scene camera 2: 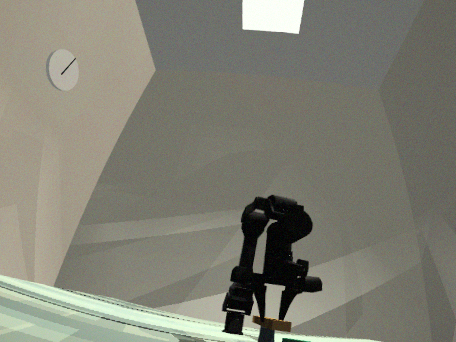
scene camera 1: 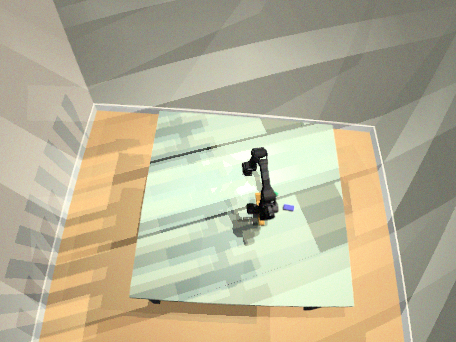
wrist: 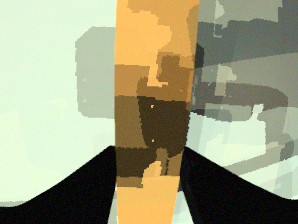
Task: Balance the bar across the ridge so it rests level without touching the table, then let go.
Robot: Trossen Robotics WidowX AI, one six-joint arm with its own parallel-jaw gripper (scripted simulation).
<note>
In view: the gripper [scene camera 2: 271,323] and a bar [wrist: 154,60].
The gripper also shows in the wrist view [wrist: 148,153].
</note>
